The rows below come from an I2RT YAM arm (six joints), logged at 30 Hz.
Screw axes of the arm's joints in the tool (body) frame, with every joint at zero. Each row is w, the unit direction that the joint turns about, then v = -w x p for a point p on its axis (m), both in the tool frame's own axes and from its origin. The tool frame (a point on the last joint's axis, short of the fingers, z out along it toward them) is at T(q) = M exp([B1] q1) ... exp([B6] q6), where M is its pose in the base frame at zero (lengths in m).
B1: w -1 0 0 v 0 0.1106 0
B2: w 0 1 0 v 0.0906 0 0.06
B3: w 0 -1 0 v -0.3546 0 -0.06
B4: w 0 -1 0 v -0.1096 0 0
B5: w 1 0 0 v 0 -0.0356 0
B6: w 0 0 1 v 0 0 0
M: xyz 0.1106 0 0.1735 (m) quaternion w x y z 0.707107 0 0.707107 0
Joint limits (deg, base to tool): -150..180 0..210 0..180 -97..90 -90..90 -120..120
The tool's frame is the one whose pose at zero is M.
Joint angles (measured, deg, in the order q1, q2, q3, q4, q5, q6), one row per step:
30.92, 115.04, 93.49, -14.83, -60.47, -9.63
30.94, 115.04, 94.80, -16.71, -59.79, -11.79
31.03, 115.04, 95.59, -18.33, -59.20, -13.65
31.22, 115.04, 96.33, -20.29, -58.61, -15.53
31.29, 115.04, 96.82, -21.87, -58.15, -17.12
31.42, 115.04, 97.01, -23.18, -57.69, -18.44
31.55, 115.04, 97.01, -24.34, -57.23, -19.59
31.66, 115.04, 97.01, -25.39, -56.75, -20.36
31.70, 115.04, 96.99, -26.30, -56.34, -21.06
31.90, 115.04, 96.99, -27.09, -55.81, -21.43
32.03, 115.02, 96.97, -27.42, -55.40, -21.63
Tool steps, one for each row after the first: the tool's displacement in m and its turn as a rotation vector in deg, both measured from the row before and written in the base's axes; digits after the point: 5 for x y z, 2 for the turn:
0.00042, 0.00019, 0.00477, -0.42, -1.77, 0.12
-0.00048, 0.00033, 0.00221, -0.55, -1.23, 0.19
-0.00135, 0.00073, 0.00151, -0.76, -0.92, 0.33
-0.00089, -0.00007, 0.00064, -0.66, -0.71, 0.25
-0.00131, 0.00023, -0.00070, -0.71, -0.43, 0.24
-0.00143, 0.00015, -0.00157, -0.75, -0.24, 0.20
-0.00125, 0.00006, -0.00142, -0.75, 0.01, 0.04
-0.00088, -0.00034, -0.00133, -0.66, 0.00, 0.01
-0.00143, 0.00075, -0.00111, -0.70, 0.14, -0.03
-0.00079, 0.00054, -0.00049, -0.40, -0.06, -0.08

